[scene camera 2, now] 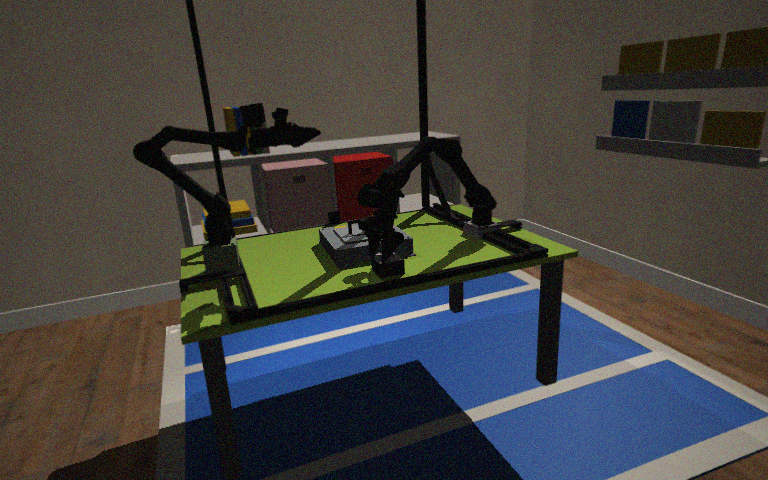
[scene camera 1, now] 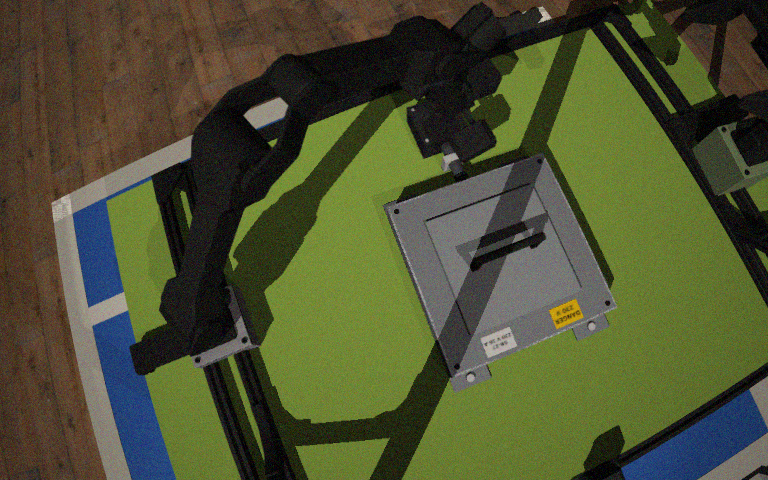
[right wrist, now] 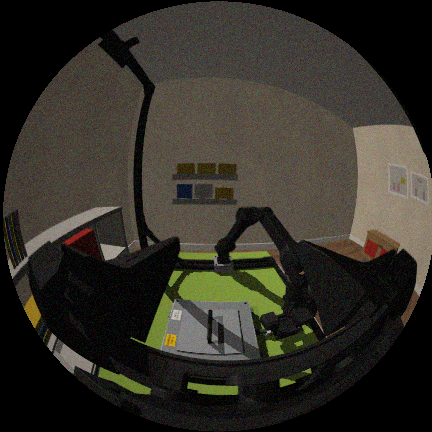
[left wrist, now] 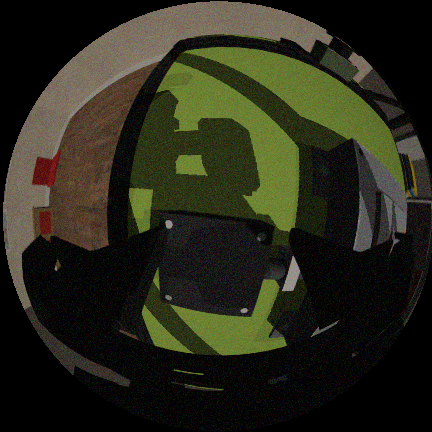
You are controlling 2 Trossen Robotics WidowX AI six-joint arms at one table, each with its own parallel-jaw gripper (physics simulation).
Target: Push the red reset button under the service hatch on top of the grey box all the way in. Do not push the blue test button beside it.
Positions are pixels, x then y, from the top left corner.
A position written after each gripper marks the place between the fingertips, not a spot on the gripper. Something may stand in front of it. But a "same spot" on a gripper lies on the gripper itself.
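The left gripper is visible in scene camera 2 (377, 259), and the right gripper is visible there too, in scene camera 2 (318, 130). Scene camera 1 shows both the left gripper and the right gripper. The right wrist view also shows the left gripper and the right gripper. On the left gripper, (scene camera 1: 477, 82) and (right wrist: 297, 311) are the same spot. On the right gripper, (scene camera 1: 702, 19) and (right wrist: 312, 281) are the same spot. The left gripper shows in the left wrist view (230, 233) as well, while the right gripper is out of frame in the left wrist view.
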